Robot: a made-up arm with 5 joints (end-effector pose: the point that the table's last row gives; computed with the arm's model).
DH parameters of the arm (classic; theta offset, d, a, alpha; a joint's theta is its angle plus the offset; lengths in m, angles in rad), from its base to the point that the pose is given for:
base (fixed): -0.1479 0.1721 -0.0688 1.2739
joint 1: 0 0.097 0.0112 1.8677
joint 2: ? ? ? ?
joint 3: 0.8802 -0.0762 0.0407 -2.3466
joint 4: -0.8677 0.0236 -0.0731 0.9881
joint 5: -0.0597 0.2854 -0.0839 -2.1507
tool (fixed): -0.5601 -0.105 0 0
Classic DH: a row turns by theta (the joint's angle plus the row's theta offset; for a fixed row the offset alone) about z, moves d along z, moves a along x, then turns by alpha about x.
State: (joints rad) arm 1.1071 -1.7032 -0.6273 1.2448 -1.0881
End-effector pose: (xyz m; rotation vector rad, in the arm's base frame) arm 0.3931 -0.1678 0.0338 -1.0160 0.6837 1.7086
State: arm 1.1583 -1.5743 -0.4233 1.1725 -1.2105
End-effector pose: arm 0.3799 -0.2497 0.1086 -1.1229 0.8004 1.4615
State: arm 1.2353 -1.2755 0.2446 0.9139 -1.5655
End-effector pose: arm 0.1625 -0.4355 0.2525 -0.9961 1.4782 0.7943
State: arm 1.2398 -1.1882 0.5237 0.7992 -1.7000
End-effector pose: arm 0.0450 -0.4484 0.2919 -0.7634 1.8094 0.5898
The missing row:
joint 2: -0.1479 0.1183 0.0079 1.5708
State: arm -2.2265 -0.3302 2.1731 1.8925 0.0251
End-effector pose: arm 0.1650 -0.2116 0.3362 1.0166 -2.0354 -0.0504
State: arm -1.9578 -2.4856 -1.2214 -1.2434 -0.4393
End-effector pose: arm -0.1600 0.1381 -0.2051 0.0381 -0.8022 -2.8291
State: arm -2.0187 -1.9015 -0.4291 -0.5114 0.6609
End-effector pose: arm -0.3290 -0.2866 0.0257 0.4223 2.6603 1.4621
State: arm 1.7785 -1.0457 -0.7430 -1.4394 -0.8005
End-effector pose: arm -0.0896 -0.1138 0.6783 -1.4967 1.5574 -0.6129
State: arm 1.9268 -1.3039 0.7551 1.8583 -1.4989
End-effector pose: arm 0.1919 -0.3700 0.4494 -1.3359 0.0709 0.3861
